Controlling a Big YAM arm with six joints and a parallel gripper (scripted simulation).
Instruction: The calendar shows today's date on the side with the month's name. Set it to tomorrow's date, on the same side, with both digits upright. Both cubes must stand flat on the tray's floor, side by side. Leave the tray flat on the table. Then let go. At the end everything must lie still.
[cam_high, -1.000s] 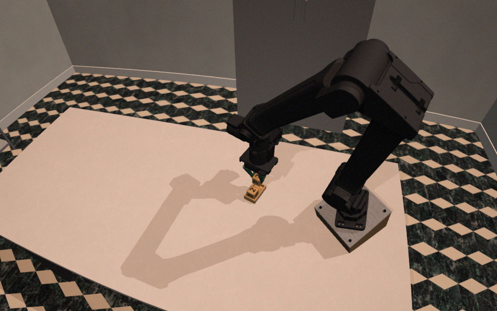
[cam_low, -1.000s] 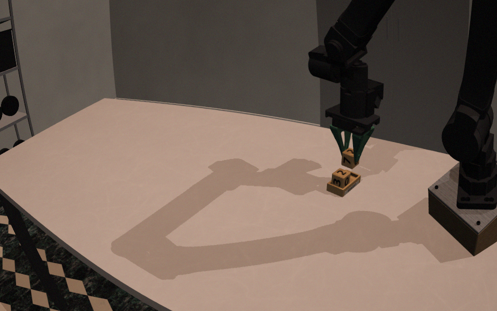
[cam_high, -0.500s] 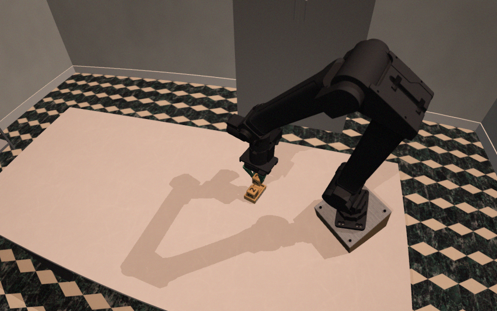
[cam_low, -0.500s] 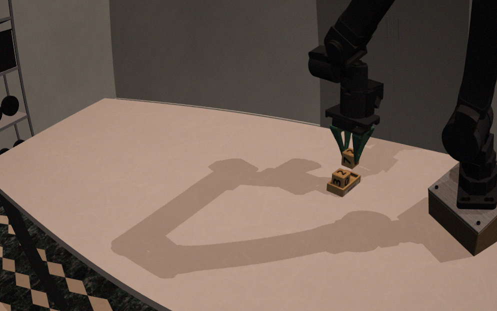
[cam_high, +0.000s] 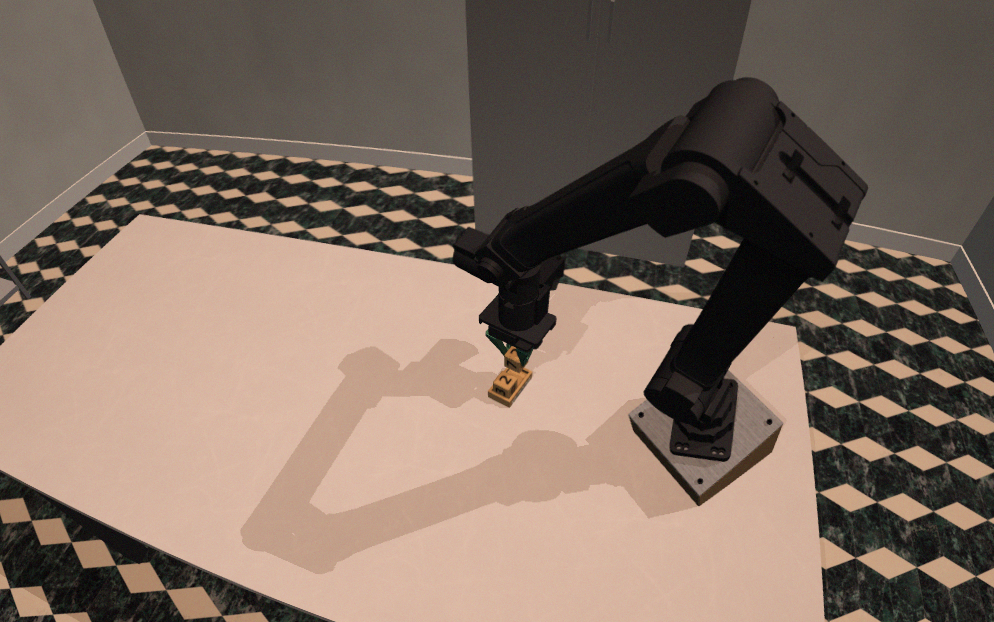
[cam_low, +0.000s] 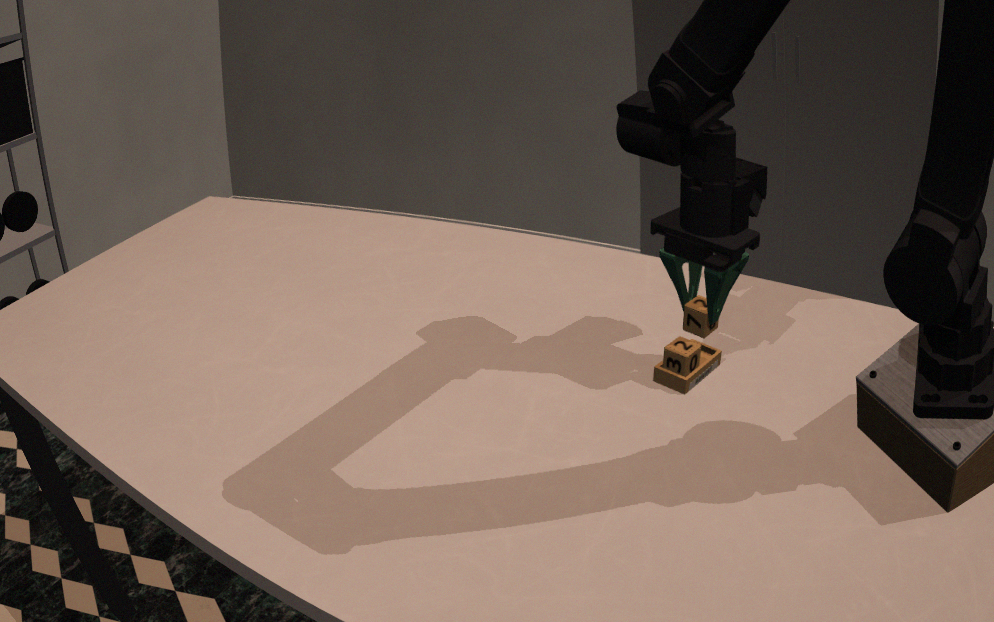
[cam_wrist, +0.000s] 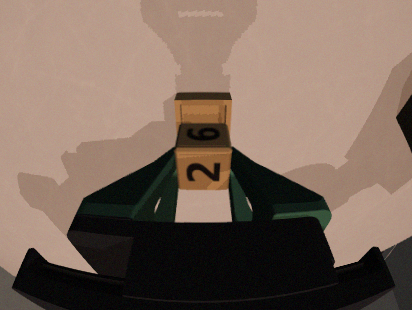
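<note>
Now: hand 2 cm to the right of the tray and 6 cm above it.
</note>
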